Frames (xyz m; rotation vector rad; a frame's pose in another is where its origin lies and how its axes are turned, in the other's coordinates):
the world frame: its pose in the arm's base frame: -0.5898 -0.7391 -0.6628 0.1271 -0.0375 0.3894
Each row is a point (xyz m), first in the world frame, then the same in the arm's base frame.
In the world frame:
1: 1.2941 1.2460 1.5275
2: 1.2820 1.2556 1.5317
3: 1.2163 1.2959 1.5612
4: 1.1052 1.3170 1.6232
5: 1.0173 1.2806 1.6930
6: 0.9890 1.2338 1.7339
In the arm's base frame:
1: 0.1137 0.6909 1.0752
2: 0.0988 0.6946 1.0797
3: 0.0224 0.7030 1.1097
4: -0.0891 0.6725 1.1668
5: -0.1574 0.5969 1.2264
6: -0.1662 0.5380 1.2598

